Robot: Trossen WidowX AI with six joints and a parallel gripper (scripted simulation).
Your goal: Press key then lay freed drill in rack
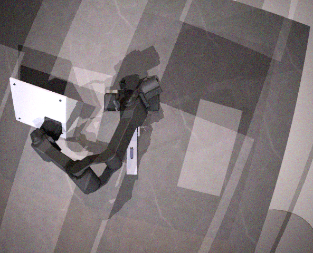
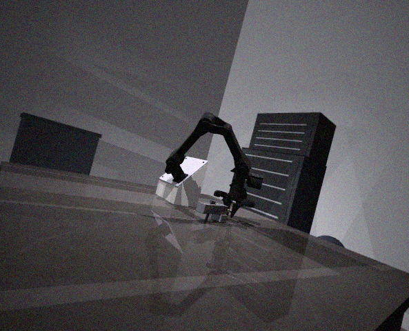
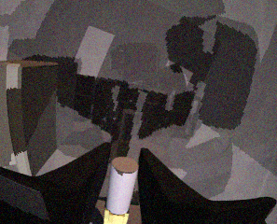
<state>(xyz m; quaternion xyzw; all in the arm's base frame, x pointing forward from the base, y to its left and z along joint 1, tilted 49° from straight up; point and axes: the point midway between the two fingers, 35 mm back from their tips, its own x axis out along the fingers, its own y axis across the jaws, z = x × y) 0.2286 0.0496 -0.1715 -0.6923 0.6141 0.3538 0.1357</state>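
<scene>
My gripper tip is 5 cm to the left of the drill, 3 cm below it and 2 cm short of it. The rest, counted from my gripper tip: blue-grey key: 17 cm to the right, 6 cm ahead, 4 cm above; beige rack: 8 cm behind, 1 cm to the right, 1 cm above.
</scene>
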